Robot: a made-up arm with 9 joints.
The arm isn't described. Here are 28 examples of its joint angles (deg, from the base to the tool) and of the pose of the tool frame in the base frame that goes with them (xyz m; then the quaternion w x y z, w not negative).
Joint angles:
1: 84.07 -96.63 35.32 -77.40 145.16 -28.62 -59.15 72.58 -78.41
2: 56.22 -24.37 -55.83 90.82 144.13 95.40 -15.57 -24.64 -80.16
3: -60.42 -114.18 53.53 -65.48 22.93 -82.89 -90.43 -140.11 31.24
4: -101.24 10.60 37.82 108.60 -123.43 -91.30 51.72 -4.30 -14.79
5: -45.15 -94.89 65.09 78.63 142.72 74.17 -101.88 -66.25 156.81
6: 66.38 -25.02 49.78 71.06 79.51 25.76 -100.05 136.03 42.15
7: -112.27 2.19 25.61 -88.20 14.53 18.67 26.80 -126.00 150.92
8: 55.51 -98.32 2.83 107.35 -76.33 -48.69 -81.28 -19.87 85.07
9: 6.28 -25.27 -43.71 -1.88 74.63 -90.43 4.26 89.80 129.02
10: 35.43 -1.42 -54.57 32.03 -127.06 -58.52 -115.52 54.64 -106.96
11: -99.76 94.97 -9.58 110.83 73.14 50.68 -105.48 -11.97 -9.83
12: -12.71 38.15 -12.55 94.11 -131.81 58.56 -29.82 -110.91 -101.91
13: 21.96 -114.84 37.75 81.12 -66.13 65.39 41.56 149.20 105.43
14: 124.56 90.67 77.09 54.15 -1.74 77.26 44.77 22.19 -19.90
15: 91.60 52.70 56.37 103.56 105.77 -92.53 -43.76 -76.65 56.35
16: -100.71 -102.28 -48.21 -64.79 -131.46 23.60 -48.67 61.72 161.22
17: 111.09 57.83 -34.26 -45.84 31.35 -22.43 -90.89 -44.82 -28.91
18: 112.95 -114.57 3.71 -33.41 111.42 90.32 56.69 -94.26 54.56
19: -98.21 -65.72 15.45 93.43 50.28 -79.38 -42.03 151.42 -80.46
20: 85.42 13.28 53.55 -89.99 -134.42 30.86 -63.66 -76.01 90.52
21: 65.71 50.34 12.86 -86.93 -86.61 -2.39 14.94 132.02 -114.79
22: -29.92 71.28 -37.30 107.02 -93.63 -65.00 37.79 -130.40 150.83
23: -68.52 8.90 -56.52 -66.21 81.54 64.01 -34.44 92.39 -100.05
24: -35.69 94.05 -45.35 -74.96 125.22 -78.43 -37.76 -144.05 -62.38
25: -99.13 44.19 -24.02 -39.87 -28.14 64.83 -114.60 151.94 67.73
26: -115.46 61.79 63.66 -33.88 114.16 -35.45 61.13 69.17 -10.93
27: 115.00 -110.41 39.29 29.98 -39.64 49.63 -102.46 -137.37 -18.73
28: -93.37 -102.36 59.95 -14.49 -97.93 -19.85 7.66 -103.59 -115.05
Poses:
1: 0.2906 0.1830 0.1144 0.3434 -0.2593 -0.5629 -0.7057
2: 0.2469 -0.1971 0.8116 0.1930 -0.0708 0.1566 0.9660
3: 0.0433 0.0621 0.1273 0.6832 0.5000 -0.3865 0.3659
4: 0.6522 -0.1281 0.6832 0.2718 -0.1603 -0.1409 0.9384
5: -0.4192 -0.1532 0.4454 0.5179 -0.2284 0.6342 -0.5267
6: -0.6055 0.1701 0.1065 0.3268 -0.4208 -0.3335 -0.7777
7: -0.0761 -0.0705 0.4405 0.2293 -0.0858 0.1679 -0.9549
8: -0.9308 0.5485 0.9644 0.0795 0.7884 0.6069 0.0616
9: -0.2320 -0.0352 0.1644 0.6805 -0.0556 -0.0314 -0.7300
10: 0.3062 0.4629 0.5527 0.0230 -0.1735 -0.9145 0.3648
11: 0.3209 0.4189 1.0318 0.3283 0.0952 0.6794 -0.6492
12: -0.2641 -0.0419 0.1493 0.1366 0.7556 0.0598 0.6379
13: -0.1002 0.4210 0.6776 0.5844 0.5031 -0.6365 0.0178
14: -0.5632 -0.0052 0.1586 0.9193 -0.2993 -0.2553 -0.0151
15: -0.3660 0.7865 0.0848 0.2951 0.0192 -0.2056 -0.9329
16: -0.1223 -0.3421 1.0980 0.2191 -0.6384 -0.5358 -0.5073
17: 0.1245 0.2840 1.0560 0.0910 -0.5179 -0.0331 0.8499
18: -0.5129 0.2132 0.6062 0.2438 0.5004 0.8260 0.0891
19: -0.4472 0.3710 0.3783 0.9054 0.1318 0.0084 -0.4035
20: -0.6070 0.7949 0.5225 0.0357 0.8455 0.2986 0.4412
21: 0.1938 0.6567 0.3511 0.5862 0.1939 -0.5476 -0.5647
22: 0.0041 -0.0722 0.4705 0.4842 -0.1372 -0.5249 -0.6864
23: -0.5465 0.1352 0.1182 0.3709 -0.7726 0.1441 -0.4947
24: -0.5932 0.2051 0.3918 0.7571 -0.4364 0.0847 -0.4787
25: -0.2090 0.5113 0.2198 0.7782 0.6246 -0.0045 -0.0644
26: 0.3466 0.6943 0.7722 0.3602 0.1921 0.3221 -0.8542
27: -0.0989 -0.0377 0.4511 0.8299 -0.2899 -0.2700 0.3929
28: 0.2217 0.0856 0.2029 0.2429 -0.0169 -0.9681 -0.0590
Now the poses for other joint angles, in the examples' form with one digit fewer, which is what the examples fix.
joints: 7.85 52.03 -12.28 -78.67 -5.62 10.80 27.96 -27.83 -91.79
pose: 0.011 0.612 0.329 0.659 -0.170 -0.090 -0.727
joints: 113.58 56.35 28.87 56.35 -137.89 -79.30 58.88 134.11 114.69
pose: 0.160 0.307 0.947 0.320 0.069 -0.944 -0.038
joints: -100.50 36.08 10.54 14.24 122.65 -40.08 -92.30 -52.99 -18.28
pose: 0.253 -0.015 1.135 0.401 -0.081 0.898 -0.161
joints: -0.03 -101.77 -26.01 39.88 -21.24 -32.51 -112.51 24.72 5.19
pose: -0.271 0.822 1.168 0.179 0.839 -0.348 -0.377
